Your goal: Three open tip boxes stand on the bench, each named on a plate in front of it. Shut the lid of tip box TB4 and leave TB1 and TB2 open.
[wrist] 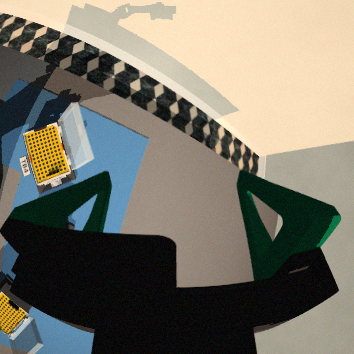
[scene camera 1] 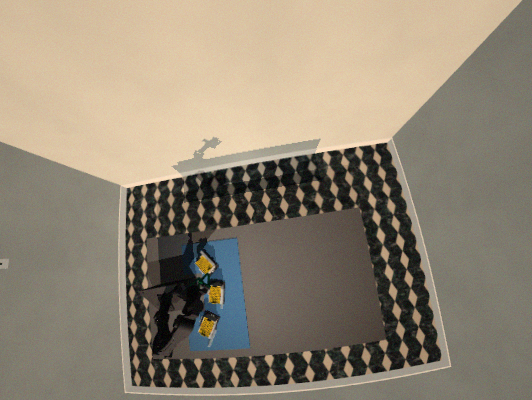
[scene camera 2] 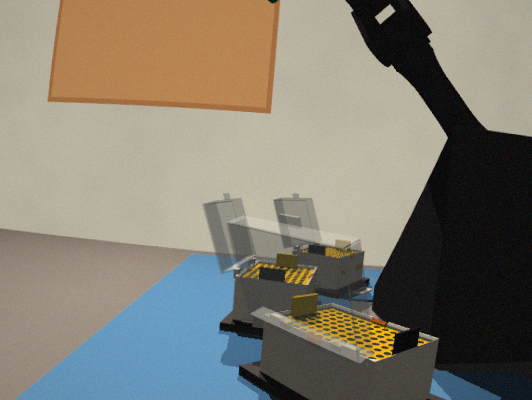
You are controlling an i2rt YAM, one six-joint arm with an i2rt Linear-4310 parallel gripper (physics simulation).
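Tip box TB4 has a yellow tip grid. Its name plate shows in the wrist view. Its clear lid stands open, raised on the side away from the plate. The middle box and the third box are also open with lids up; I cannot read their plates. My gripper is open and empty, high above the bench; from above it appears between TB4 and the middle box. In scene camera 2 it is mostly out of frame.
The boxes stand on a blue mat on the grey-brown bench. The black arm rises from a dark base beside the mat. An orange board hangs on the wall.
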